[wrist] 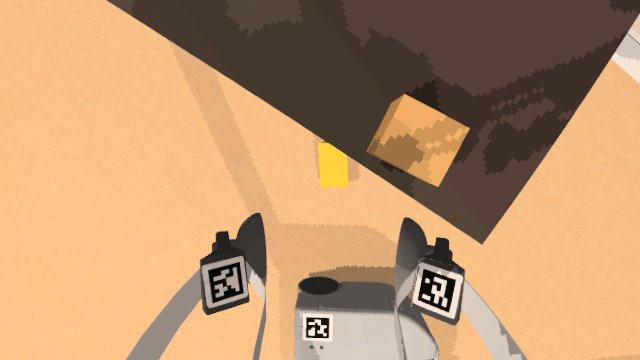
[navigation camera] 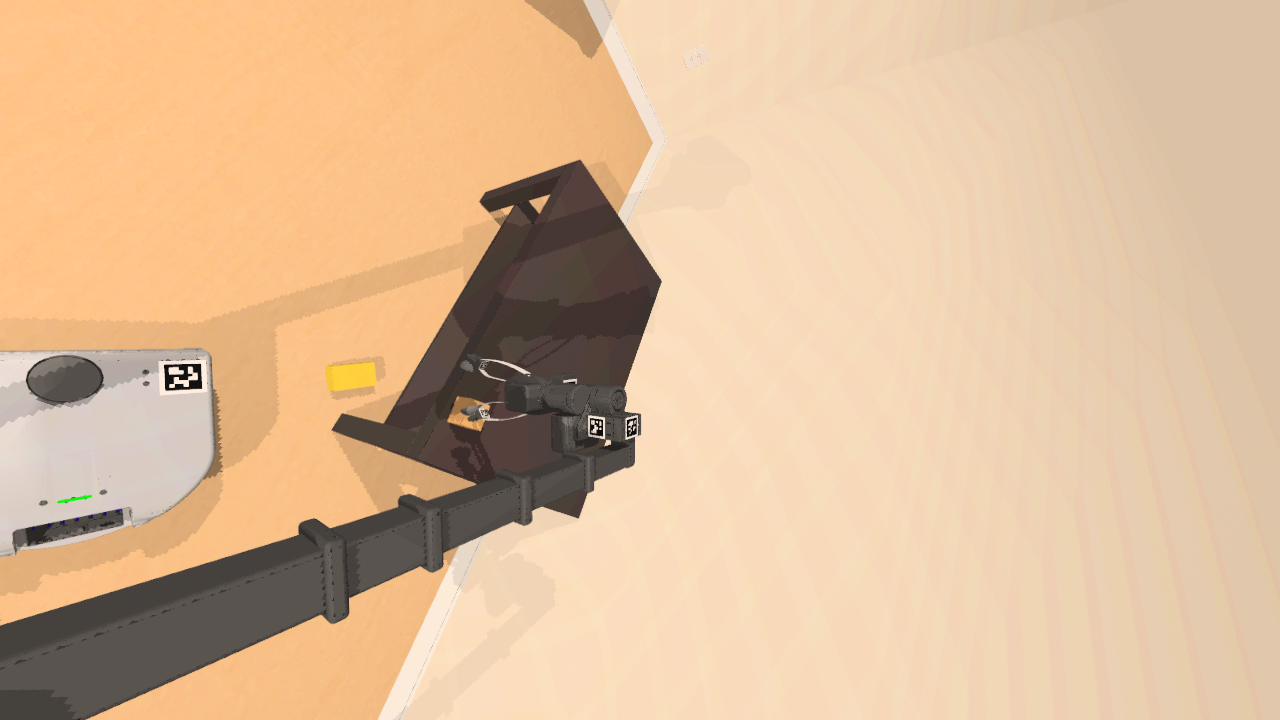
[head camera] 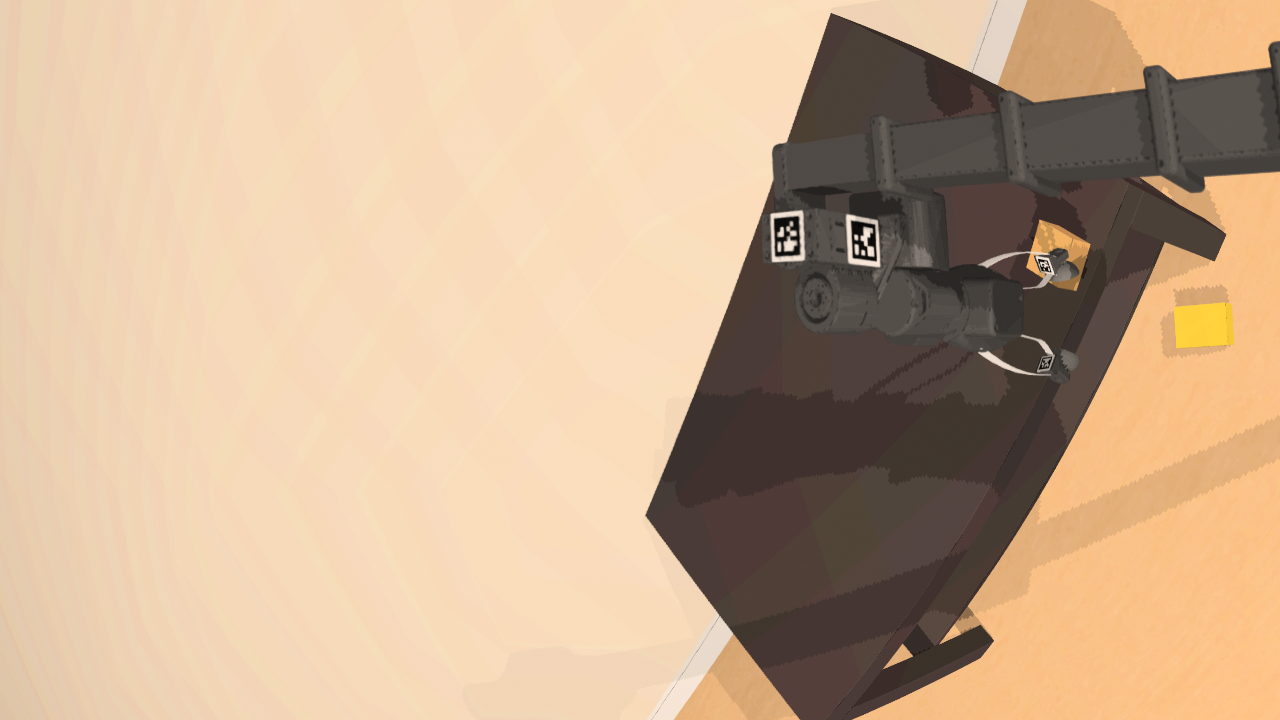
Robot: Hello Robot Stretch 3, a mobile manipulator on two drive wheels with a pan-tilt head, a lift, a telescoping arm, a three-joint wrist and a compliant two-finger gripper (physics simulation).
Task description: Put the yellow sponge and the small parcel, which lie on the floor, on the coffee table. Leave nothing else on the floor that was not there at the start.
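Pixels of known places: gripper, fingertip midpoint: (wrist: 330, 240) (navigation camera: 465, 387) (head camera: 1070, 316); robot's base, origin of the base link: (wrist: 318, 336) (navigation camera: 67, 376).
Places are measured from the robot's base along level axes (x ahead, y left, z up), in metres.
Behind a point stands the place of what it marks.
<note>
The yellow sponge (head camera: 1202, 325) @(x -0.027, y -0.450, z 0.045 m) (navigation camera: 350, 376) @(x -0.026, y -0.444, z 0.046 m) (wrist: 333, 167) @(x -0.027, y -0.449, z 0.045 m) lies on the floor beside the coffee table's long edge; that edge covers one corner of it in the wrist view. The small parcel (head camera: 1056, 234) @(x -0.108, y -0.495, z 0.500 m) (navigation camera: 462, 404) @(x -0.067, y -0.491, z 0.479 m) (wrist: 425, 140) @(x -0.092, y -0.508, z 0.501 m), an orange-tan box, rests on the dark coffee table (head camera: 805, 465) @(x 0.175, y -0.963, z 0.450 m) (navigation camera: 572, 268) @(x 0.273, y -0.854, z 0.450 m) (wrist: 300, 75) @(x 0.008, y -0.565, z 0.451 m) near one corner. My gripper (head camera: 1065, 315) @(x -0.022, y -0.448, z 0.559 m) (navigation camera: 471, 387) @(x -0.022, y -0.448, z 0.559 m) (wrist: 330, 240) @(x -0.022, y -0.448, z 0.559 m) is open and empty above the table, fingers well apart. One finger partly covers the parcel in the head and navigation views; the wrist view shows the parcel beyond the fingertips, apart from them.
My telescoping arm (head camera: 1083, 134) @(x -0.102, y -0.238, z 0.916 m) (navigation camera: 259, 591) @(x -0.093, y -0.073, z 0.920 m) reaches over the table's corner end. My base (navigation camera: 89, 447) @(x -0.109, y -0.019, z 0.160 m) (wrist: 370, 332) @(x -0.109, y -0.123, z 0.160 m) stands on the floor, with the sponge between it and the table. A pale wall (head camera: 358, 358) @(x 0.035, y -1.226, z 0.983 m) (navigation camera: 895, 402) @(x -0.080, y -1.149, z 1.232 m) rises behind the table. Table legs stick out at both ends.
</note>
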